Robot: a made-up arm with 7 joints.
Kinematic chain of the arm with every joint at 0, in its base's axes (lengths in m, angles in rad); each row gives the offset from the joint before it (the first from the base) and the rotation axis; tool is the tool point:
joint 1: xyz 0 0 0.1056 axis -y
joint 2: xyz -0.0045 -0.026 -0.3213 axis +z
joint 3: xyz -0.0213 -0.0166 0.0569 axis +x
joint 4: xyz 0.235 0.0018 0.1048 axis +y
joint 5: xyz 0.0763 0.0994 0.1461 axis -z
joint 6: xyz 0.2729 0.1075 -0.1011 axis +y
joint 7: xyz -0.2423 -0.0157 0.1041 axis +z
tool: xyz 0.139 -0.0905 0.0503
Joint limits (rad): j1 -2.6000..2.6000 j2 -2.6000..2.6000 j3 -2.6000..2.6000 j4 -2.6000..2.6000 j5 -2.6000..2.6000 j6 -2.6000..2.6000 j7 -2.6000..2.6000
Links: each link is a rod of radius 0.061 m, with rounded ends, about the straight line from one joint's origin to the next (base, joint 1, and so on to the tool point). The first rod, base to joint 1, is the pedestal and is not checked.
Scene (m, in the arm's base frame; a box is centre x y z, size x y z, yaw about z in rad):
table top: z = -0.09
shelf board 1: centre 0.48 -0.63 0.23 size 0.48 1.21 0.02 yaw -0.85
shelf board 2: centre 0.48 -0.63 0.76 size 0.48 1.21 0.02 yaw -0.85
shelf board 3: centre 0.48 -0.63 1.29 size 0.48 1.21 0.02 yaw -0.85
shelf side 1: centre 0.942 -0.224 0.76 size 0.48 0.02 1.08 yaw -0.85
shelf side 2: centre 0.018 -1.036 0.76 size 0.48 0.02 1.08 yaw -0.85
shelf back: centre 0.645 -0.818 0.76 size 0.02 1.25 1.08 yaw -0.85
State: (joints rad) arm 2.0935 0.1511 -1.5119 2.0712 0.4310 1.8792 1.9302
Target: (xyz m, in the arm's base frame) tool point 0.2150 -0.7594 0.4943
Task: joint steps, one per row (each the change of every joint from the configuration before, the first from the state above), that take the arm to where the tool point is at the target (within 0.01 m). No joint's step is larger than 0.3 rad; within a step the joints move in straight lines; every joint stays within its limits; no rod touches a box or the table.
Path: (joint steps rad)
1: 0.0497 -0.2886 -0.1191 -0.2701 -0.1117 0.0650 0.2522
2: 0.0496 -0.2886 -0.1191 -0.2701 -0.1118 0.0649 0.2522

